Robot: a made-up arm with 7 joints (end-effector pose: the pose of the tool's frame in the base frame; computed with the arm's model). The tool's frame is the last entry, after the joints. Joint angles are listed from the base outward.
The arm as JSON. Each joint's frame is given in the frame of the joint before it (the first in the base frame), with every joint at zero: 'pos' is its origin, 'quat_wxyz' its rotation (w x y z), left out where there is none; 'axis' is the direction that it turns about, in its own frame. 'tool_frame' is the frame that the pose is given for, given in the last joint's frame.
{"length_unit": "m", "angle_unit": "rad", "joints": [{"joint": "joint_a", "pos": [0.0, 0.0, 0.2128], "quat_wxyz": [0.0, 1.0, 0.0, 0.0], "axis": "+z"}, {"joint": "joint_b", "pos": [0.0, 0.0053, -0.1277], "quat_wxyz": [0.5, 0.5, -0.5, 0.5], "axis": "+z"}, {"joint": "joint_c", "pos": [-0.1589, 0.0, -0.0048], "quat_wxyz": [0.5, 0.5, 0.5, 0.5], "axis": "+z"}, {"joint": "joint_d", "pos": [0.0, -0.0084, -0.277], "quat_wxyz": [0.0, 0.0, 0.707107, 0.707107], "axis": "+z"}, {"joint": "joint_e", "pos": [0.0, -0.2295, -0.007], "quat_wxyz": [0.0, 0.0, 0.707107, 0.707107], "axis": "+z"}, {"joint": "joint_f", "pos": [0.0, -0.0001, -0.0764], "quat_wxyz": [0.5, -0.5, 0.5, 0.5], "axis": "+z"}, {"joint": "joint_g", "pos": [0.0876, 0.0, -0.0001], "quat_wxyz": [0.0, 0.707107, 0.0, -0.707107], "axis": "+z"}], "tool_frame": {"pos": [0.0, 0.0, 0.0], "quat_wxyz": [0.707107, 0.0, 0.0, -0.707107]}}
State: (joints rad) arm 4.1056 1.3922 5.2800 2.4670 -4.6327 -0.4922 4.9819
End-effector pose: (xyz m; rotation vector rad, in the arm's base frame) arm -0.2535 0.0083 0.2606 -1.5533 0.1483 -0.0996
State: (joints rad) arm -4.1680 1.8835 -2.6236 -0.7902 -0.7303 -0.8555 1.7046
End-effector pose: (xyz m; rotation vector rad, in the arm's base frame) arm -0.3667 -0.4064 -0.1316 0.2574 -0.0348 -0.9026
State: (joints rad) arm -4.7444 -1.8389 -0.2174 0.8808 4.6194 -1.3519 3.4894
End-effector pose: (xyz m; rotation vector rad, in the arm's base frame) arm -0.0750 0.6836 0.4336 -0.5033 1.9546 -0.5376
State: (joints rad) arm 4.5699 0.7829 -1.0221 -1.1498 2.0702 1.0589 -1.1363
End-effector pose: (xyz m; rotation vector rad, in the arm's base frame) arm 0.2899 0.3557 0.7999 -1.0153 -0.9973 1.8046
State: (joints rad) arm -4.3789 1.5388 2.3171 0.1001 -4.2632 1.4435 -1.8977
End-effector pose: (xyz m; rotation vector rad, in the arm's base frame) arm -0.1917 -0.7301 0.4292 -0.2324 -1.9806 -0.5058
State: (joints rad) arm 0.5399 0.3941 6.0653 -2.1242 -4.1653 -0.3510 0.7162
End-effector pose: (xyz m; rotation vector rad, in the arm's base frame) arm -0.2203 0.0468 0.6945 0.3513 1.6159 -0.6449
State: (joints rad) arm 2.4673 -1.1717 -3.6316 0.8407 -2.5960 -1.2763 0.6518
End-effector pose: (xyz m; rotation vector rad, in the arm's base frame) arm 0.4611 0.4927 0.3099 -0.0822 0.0520 1.7288
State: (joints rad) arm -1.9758 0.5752 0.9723 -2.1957 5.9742 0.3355 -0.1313
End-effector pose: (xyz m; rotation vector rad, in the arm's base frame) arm -0.2247 -0.1352 0.6388 -1.2922 -1.7500 -2.1824
